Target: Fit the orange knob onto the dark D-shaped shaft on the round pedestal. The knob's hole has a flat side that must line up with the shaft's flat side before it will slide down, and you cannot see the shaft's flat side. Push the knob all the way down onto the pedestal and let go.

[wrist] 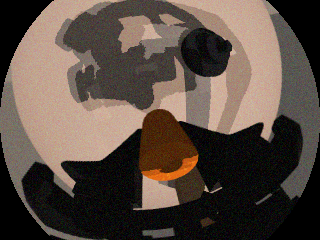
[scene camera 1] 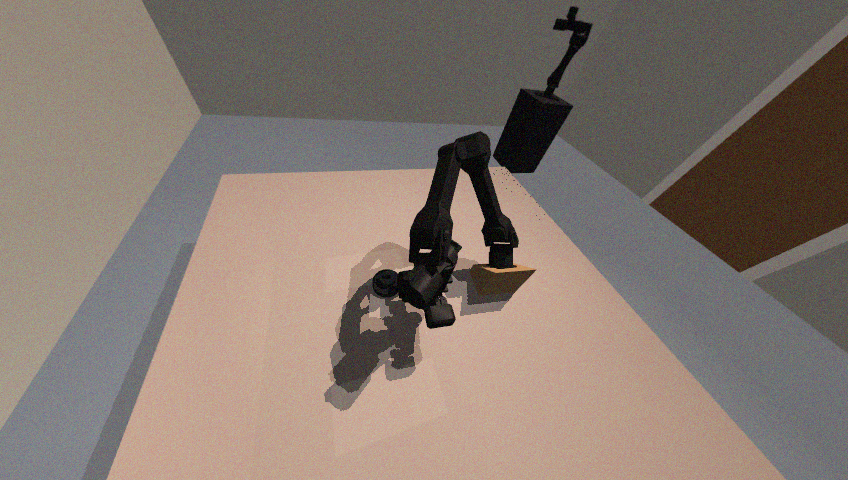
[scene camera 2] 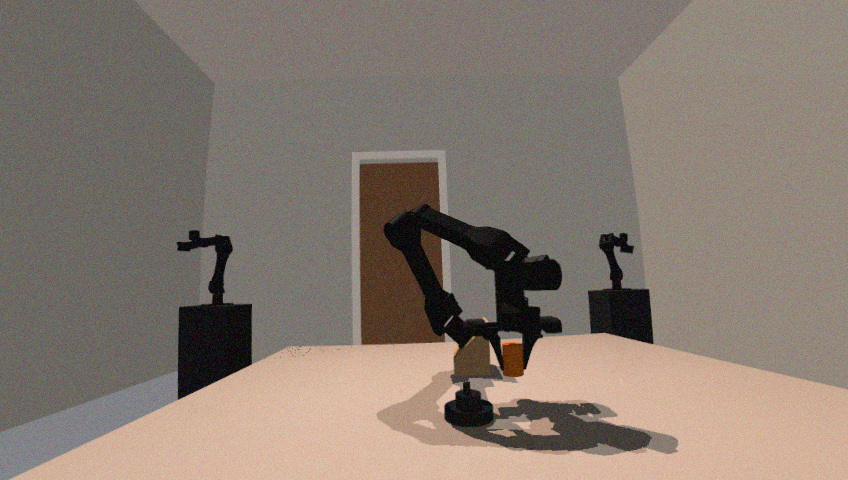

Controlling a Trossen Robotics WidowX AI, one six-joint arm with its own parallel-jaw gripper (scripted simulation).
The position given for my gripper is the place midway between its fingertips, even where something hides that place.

Observation:
My gripper (scene camera 2: 513, 369) holds an orange knob (wrist: 166, 153). Also in view: a pedestal (scene camera 2: 468, 409).
My gripper is seen too in the wrist view (wrist: 160, 128) and in scene camera 1 (scene camera 1: 426, 302). The pedestal also shows in the wrist view (wrist: 206, 53).

